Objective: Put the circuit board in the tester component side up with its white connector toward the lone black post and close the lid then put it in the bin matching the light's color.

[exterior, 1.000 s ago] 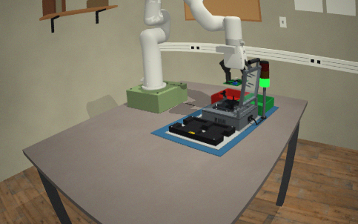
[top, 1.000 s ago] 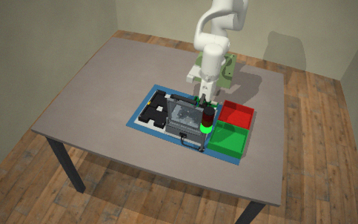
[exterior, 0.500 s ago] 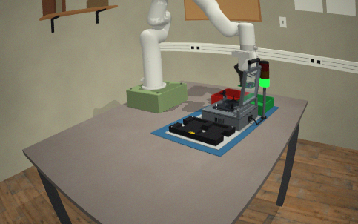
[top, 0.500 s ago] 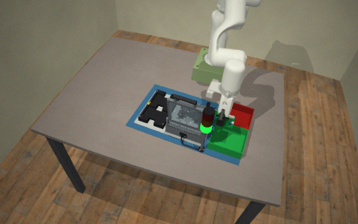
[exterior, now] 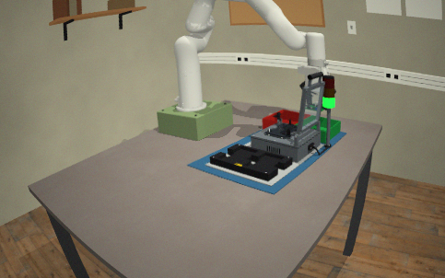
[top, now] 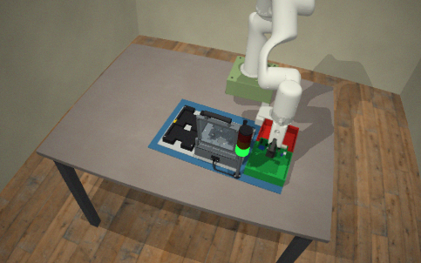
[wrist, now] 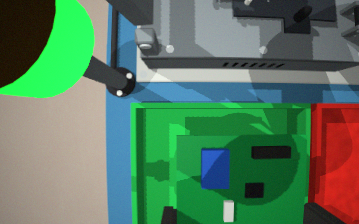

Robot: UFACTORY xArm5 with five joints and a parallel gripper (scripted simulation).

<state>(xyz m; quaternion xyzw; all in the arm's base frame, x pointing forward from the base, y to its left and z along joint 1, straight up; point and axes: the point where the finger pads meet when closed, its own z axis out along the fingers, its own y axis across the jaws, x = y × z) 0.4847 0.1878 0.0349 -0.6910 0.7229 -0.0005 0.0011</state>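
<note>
Now: the green circuit board 1 cm below my hand. From my hand the other things lie so: green bin: 11 cm below; nest: 5 cm behind, 19 cm to the right, 5 cm below; red bin: 15 cm behind, 1 cm to the left, 11 cm below.
</note>
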